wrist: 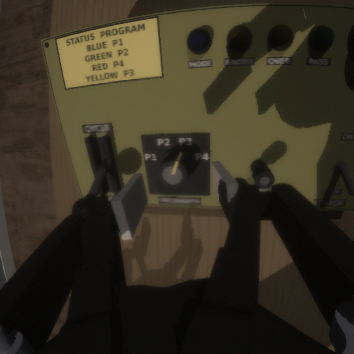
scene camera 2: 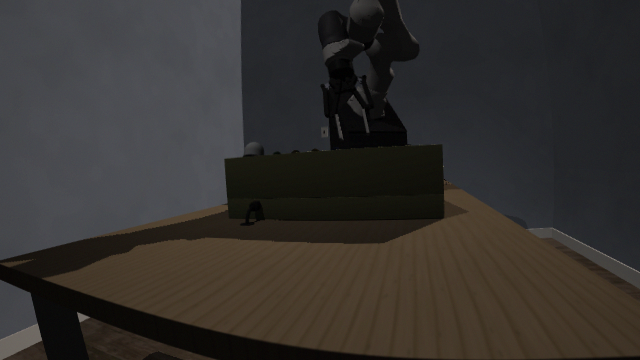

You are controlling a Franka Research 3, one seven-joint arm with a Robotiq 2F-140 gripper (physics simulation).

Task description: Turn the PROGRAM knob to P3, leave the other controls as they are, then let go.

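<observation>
The round grey PROGRAM knob (wrist: pixel 173 175) sits on a black plate marked P1 to P4 in the wrist view. Its yellow pointer line leans up and slightly right, toward the P3 label. My gripper (wrist: pixel 178 181) (scene camera 2: pixel 354 135) is open, with its two grey fingertips apart on either side of the knob in the wrist view, touching nothing that I can see. In scene camera 2 the fingers hang above the top of the green control box (scene camera 2: pixel 334 175) (wrist: pixel 180 105). The knob is hidden in that view.
The CYCLE slider (wrist: pixel 102 162) is left of the knob, partly behind the left finger. A black stick control (wrist: pixel 262 175) stands right of it. MODE (wrist: pixel 200 41), UNDER, OVER and PASS lamps line the back. A yellow status card (wrist: pixel 110 53) is at the back left. The box stands on a wooden table (scene camera 2: pixel 320 285).
</observation>
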